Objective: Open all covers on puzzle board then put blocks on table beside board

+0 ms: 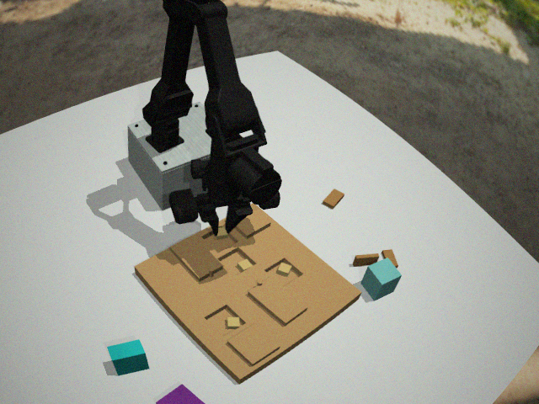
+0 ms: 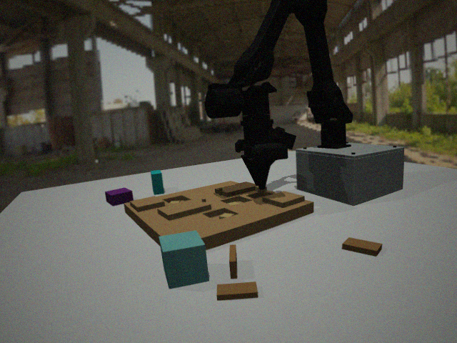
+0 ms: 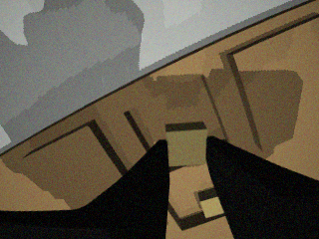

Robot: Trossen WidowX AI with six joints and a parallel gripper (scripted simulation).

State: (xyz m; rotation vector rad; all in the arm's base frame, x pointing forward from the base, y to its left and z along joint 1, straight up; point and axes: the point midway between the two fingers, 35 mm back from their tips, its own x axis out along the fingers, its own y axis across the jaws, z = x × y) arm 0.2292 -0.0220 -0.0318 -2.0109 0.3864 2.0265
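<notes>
My gripper tip is 11 cm short of the tan puzzle board, 2 cm to the left of it and 2 cm above it. From my gripper tip the other things lie so: teal block: 13 cm ahead, 31 cm to the right, 1 cm below; brown slab: 4 cm ahead, 28 cm to the left, 3 cm below; teal cube: 26 cm ahead, 17 cm to the left, 1 cm below.
</notes>
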